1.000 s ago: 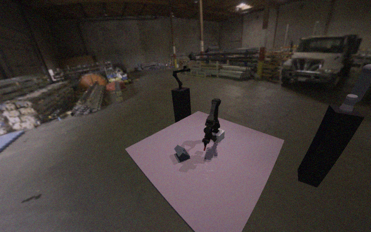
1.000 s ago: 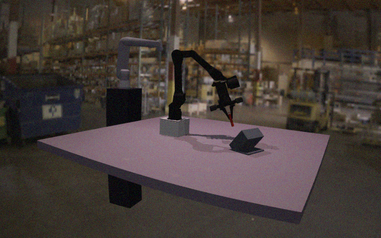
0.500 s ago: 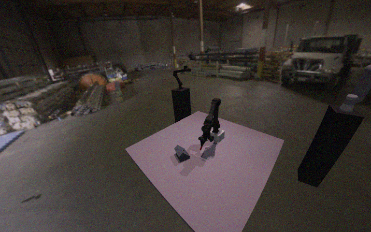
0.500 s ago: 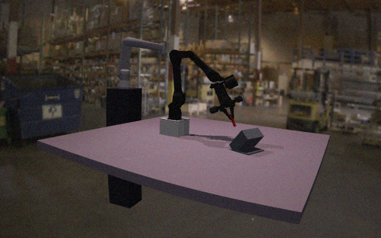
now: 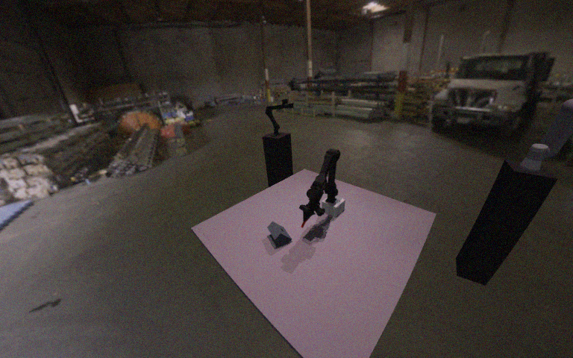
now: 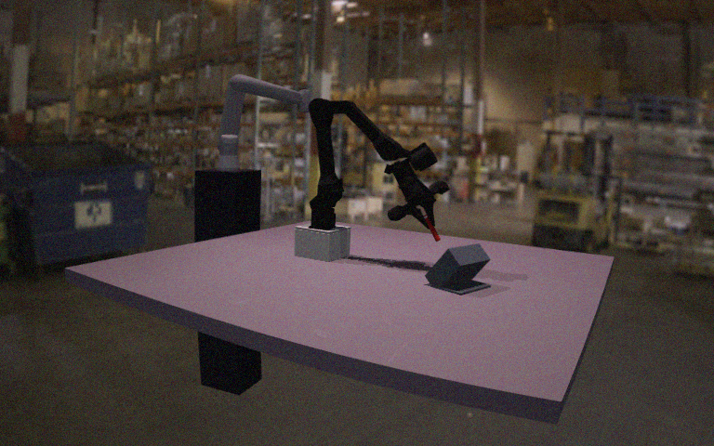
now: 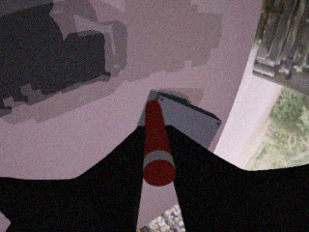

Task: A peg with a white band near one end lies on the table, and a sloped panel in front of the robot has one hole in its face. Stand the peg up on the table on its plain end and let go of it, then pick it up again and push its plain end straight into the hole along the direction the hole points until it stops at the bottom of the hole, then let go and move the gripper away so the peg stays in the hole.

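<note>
Right now the sloped panel is 13 cm to the right of my gripper tip, 10 cm ahead of it and 8 cm below it. From my gripper tip the other things lie so: red peg (1 cm behind, 1 cm above).
</note>
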